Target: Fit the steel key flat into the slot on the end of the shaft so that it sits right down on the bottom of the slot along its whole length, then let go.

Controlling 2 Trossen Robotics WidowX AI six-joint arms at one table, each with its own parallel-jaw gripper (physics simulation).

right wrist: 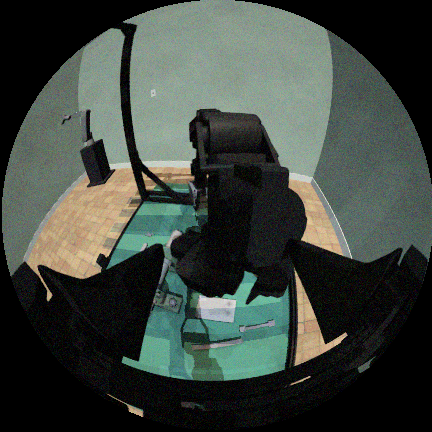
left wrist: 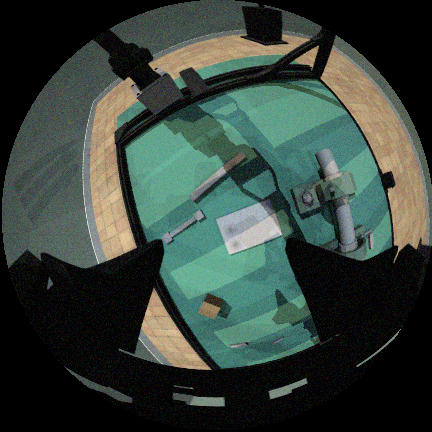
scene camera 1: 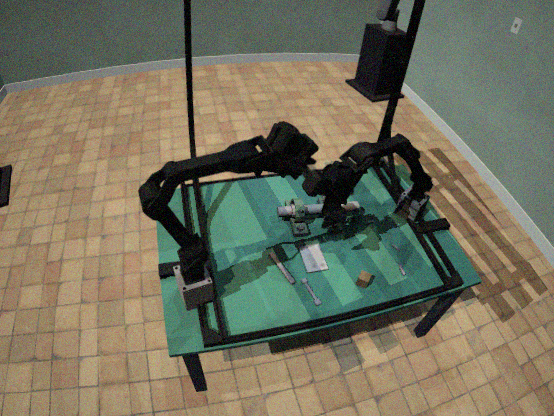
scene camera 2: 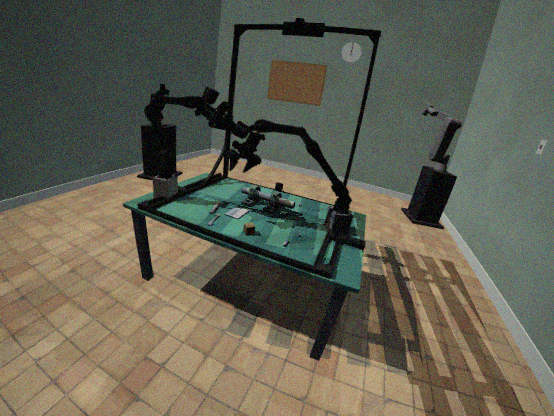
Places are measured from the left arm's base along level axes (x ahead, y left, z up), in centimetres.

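Pixels of known places: left gripper, fingertip midpoint: (right wrist: 225,293) (left wrist: 226,246) (scene camera 1: 322,220) (scene camera 2: 236,171); right gripper, fingertip midpoint: (right wrist: 228,249) (scene camera 1: 323,171); left arm's base, origin of the base link: (right wrist: 200,183) (scene camera 1: 416,195) (scene camera 2: 340,210); right arm's base, origin of the base link: (left wrist: 147,79) (scene camera 1: 192,274) (scene camera 2: 165,176).
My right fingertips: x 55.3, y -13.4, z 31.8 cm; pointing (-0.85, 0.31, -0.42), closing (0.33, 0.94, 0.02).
Note:
Ahead of a thing's pixels: the offset from my right fingertips to its middle. "spot": to the spot under its first point.
The pale shaft @[spot: dx -17.2, dy -12.3, dz -36.3 cm] (scene camera 1: 312,209) (scene camera 2: 270,198) (left wrist: 345,220) lies across bearing blocks; its slot is not discernible. Small metal pieces lie at the table's right: one @[dx -25.5, dy +28.8, dz -42.2 cm] (scene camera 1: 402,270) (scene camera 2: 286,243) (left wrist: 239,345) nearer the front edge, another @[dx -33.1, dy +20.5, dz -42.2 cm] (scene camera 1: 396,247) (scene camera 2: 300,235) (left wrist: 278,340) behind it. Which piece is the steel key I cannot tell. My left gripper (scene camera 1: 334,226) (scene camera 2: 240,166) (left wrist: 226,246) is open and empty, above the table by the shaft. My right gripper (scene camera 1: 306,166) is open and empty, higher up, close to the left arm; in scene camera 2 the arms overlap.
A white plate @[dx -4.0, dy +1.3, dz -42.3 cm] (scene camera 1: 314,257) (scene camera 2: 237,213) (left wrist: 249,227) (right wrist: 217,308), a long bar @[dx +8.0, dy -2.9, dz -42.1 cm] (scene camera 1: 282,267) (left wrist: 218,176) (right wrist: 217,344), a double-ended tool @[dx +7.4, dy +10.8, dz -42.3 cm] (scene camera 1: 311,292) (left wrist: 183,226) (right wrist: 256,326) and a wooden block @[dx -9.6, dy +20.9, dz -40.6 cm] (scene camera 1: 365,278) (scene camera 2: 249,229) (left wrist: 212,306) lie in front of the shaft.

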